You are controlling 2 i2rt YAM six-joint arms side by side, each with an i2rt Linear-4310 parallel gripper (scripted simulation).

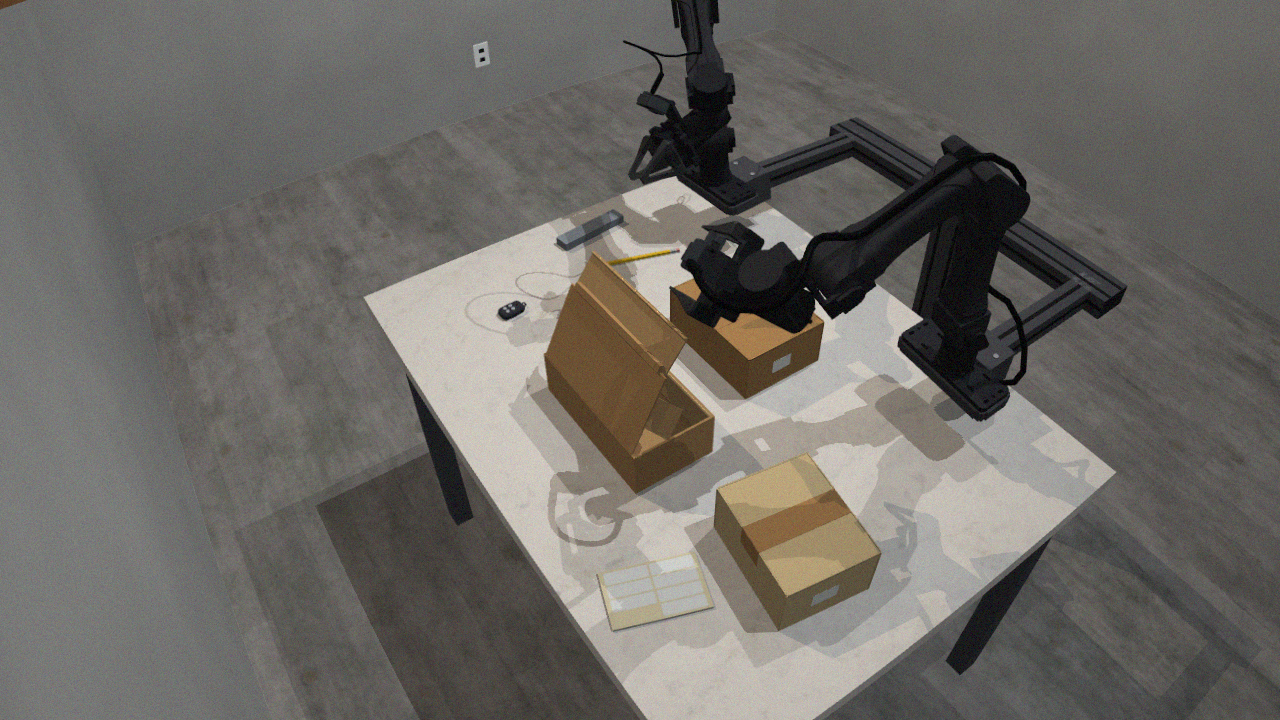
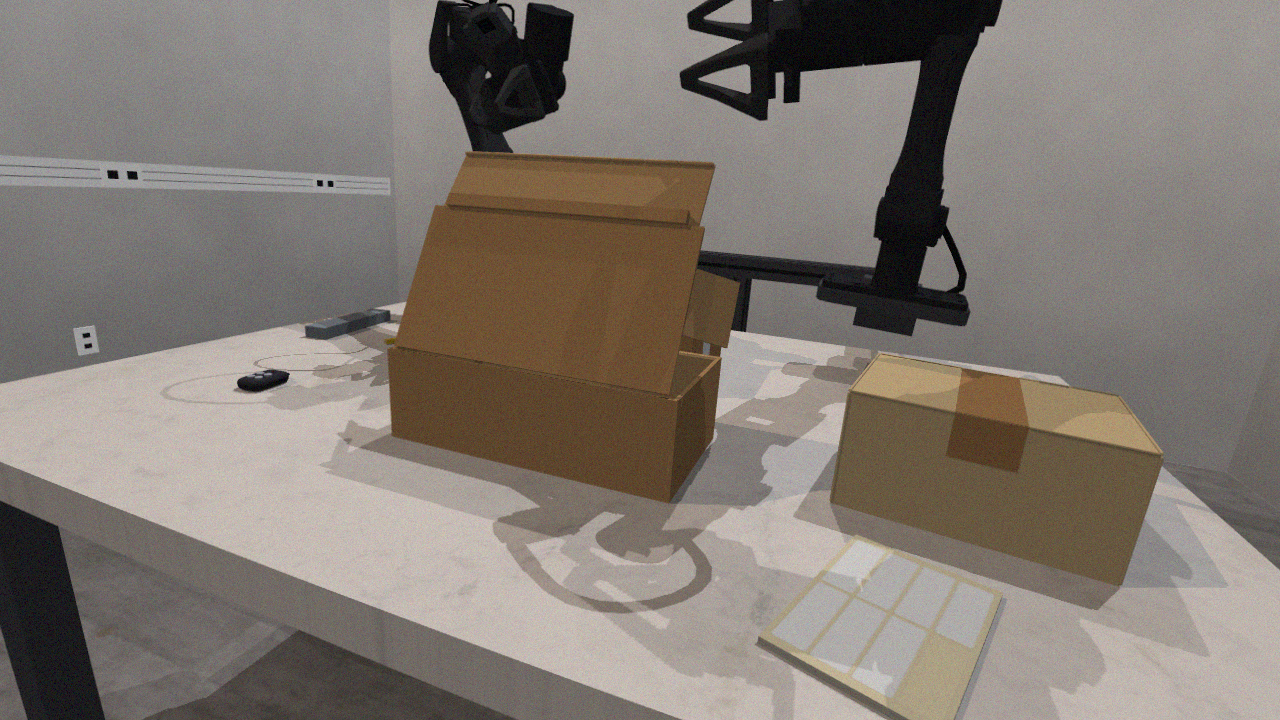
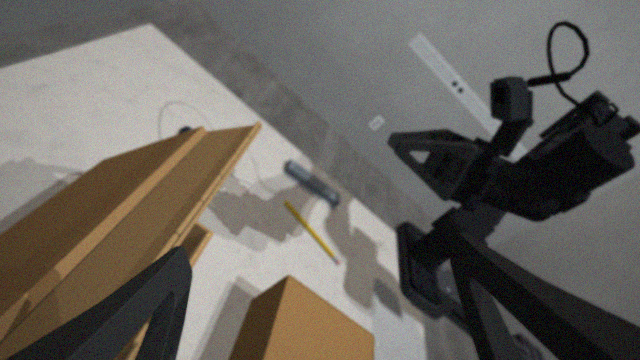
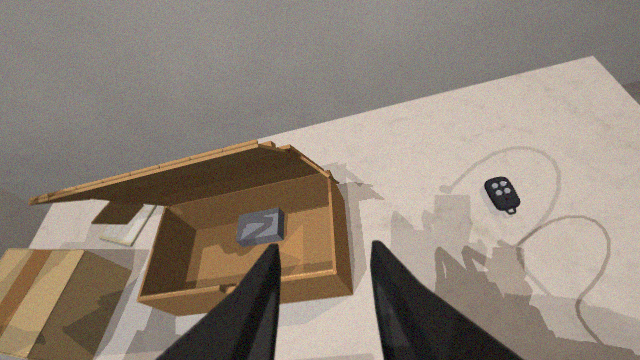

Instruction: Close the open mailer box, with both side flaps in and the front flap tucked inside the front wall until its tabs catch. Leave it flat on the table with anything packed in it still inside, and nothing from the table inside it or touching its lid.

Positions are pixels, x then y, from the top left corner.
Labels:
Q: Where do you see a label sheet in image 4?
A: At 126, 235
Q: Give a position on a label sheet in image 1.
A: At 636, 595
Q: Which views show the grey bar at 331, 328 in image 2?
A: Image 1, image 2 and image 3 only.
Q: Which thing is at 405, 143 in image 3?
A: My right gripper.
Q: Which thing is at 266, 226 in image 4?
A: A grey block.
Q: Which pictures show the label sheet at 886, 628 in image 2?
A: Image 1, image 2 and image 4 only.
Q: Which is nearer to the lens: the label sheet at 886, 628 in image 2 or the key fob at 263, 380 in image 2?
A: The label sheet.

